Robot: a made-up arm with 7 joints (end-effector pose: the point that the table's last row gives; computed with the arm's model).
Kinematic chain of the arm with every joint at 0, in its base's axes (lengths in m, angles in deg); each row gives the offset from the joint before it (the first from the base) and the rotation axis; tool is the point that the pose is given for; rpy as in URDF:
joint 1: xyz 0 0 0.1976 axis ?
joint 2: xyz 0 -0.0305 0.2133 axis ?
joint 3: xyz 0 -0.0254 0.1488 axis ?
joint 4: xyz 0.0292 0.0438 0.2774 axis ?
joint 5: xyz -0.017 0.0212 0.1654 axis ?
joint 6: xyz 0 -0.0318 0.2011 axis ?
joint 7: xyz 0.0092 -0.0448 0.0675 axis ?
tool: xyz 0 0 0 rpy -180 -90 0
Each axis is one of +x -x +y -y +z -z.
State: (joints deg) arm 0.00 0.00 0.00 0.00 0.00 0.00 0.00
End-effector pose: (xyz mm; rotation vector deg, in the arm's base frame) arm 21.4 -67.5 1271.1 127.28 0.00 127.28
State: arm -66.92 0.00 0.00 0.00 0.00 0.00 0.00
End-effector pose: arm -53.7 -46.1 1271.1 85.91 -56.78 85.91
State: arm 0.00 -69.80 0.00 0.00 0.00 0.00 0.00
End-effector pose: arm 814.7 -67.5 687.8 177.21 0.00 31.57
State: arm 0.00 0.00 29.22 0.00 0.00 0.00 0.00
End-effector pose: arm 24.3 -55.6 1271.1 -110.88 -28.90 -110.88
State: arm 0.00 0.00 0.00 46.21 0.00 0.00 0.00
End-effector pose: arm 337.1 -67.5 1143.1 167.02 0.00 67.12
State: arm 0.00 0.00 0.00 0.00 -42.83 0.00 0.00
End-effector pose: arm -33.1 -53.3 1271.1 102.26 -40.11 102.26
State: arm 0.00 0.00 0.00 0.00 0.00 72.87 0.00
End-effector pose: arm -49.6 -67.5 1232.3 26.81 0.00 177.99
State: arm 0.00 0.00 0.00 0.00 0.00 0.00 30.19
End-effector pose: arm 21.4 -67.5 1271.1 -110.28 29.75 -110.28
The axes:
joint 1: +z
joint 2: -y
joint 3: +z
joint 4: +y
joint 5: +z
joint 6: -y
joint 7: +x

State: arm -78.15 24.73 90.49 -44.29 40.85 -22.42 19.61
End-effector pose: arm -347.2 282.7 1100.5 -92.32 -76.74 -110.40
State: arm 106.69 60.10 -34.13 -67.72 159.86 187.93 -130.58
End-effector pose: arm -31.7 -570.1 575.9 9.35 54.80 -38.60
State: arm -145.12 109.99 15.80 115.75 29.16 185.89 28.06
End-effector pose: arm 305.9 188.6 578.2 -15.61 91.94 76.83
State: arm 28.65 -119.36 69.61 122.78 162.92 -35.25 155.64
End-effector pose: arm 1.4 424.9 298.9 -111.58 25.03 -64.33
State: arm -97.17 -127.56 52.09 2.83 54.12 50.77 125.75
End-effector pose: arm -92.3 -626.4 -145.7 99.38 47.62 13.25
